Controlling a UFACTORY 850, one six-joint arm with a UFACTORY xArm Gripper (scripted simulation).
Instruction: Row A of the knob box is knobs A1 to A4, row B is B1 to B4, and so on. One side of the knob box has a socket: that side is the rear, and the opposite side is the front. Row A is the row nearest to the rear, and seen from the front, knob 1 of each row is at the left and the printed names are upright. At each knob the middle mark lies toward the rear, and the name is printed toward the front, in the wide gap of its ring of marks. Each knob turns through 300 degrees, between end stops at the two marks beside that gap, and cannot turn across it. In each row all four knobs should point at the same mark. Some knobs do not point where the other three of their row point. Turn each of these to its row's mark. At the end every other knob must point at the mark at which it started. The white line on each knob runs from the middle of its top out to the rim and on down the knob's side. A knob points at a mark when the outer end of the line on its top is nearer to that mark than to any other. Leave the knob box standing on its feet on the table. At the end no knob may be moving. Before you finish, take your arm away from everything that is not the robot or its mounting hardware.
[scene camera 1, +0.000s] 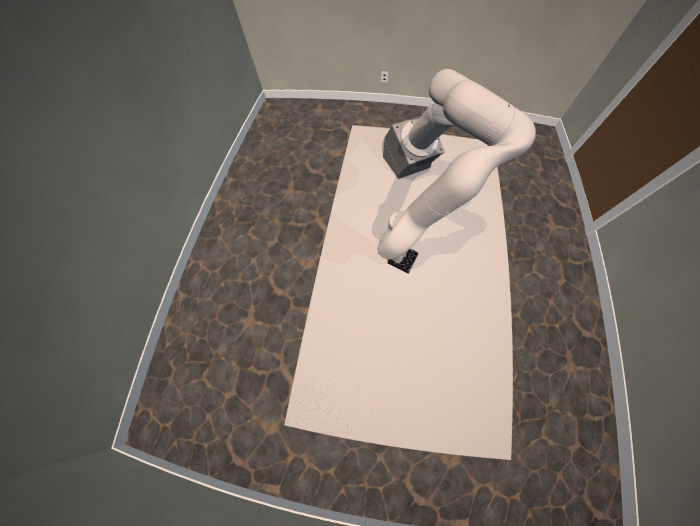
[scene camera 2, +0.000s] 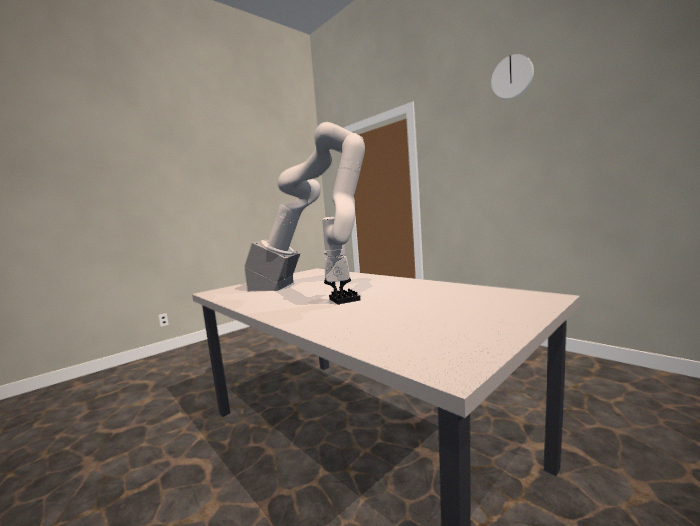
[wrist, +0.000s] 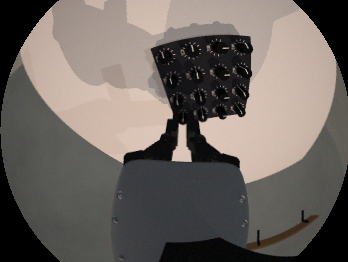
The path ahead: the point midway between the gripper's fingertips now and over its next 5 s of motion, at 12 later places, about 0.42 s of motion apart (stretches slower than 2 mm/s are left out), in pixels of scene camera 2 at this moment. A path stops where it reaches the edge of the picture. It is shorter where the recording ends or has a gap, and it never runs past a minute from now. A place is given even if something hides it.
My gripper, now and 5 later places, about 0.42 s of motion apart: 338, 296; 338, 292; 338, 288; 337, 281; 336, 266; 335, 259
